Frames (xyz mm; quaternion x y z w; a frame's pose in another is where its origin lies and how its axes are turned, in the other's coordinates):
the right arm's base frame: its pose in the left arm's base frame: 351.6 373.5 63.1 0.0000 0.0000 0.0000 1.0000
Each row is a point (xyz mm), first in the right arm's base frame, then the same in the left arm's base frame.
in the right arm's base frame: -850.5 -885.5 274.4
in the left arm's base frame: -498.9 -512.0 337.5
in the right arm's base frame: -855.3 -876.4 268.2
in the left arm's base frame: -503.7 -502.9 331.3
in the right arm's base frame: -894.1 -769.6 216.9
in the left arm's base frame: -542.5 -396.1 280.0
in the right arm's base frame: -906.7 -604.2 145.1
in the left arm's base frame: -555.1 -230.7 208.2
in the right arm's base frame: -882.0 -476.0 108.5
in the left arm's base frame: -530.4 -102.5 171.6
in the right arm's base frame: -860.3 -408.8 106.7
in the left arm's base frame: -508.7 -35.3 169.8
